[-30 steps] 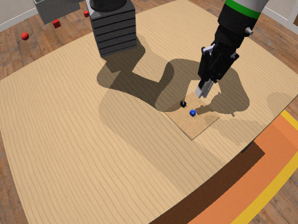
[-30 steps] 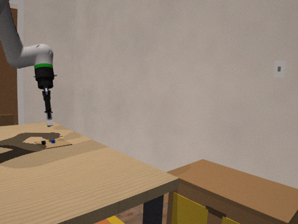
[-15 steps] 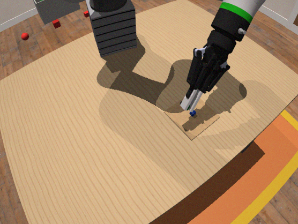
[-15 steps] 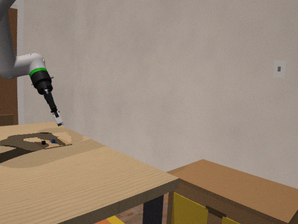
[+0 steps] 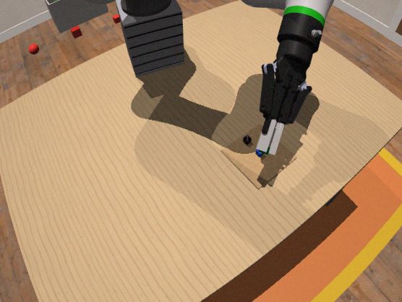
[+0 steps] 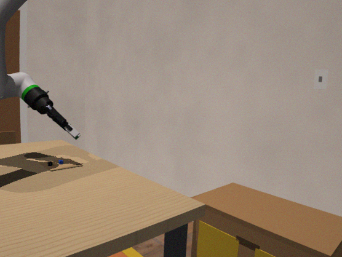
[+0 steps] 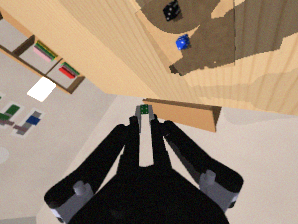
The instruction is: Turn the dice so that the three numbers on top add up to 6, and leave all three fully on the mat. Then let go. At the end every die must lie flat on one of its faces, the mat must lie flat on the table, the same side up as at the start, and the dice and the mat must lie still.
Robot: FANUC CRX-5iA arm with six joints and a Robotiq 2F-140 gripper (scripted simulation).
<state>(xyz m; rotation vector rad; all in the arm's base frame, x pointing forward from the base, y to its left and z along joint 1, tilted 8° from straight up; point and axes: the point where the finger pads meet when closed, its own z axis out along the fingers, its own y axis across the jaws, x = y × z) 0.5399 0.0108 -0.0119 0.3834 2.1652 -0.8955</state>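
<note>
My hand is 2 cm to the left of the green die, 2 cm above it and 1 cm short of it. From my hand the other things lie so: blue die: 14 cm below, 4 cm behind, 3 cm to the left; then tan mat: 15 cm below, 4 cm behind, 3 cm to the left; then black die: 14 cm below, 9 cm behind, 3 cm to the left.
</note>
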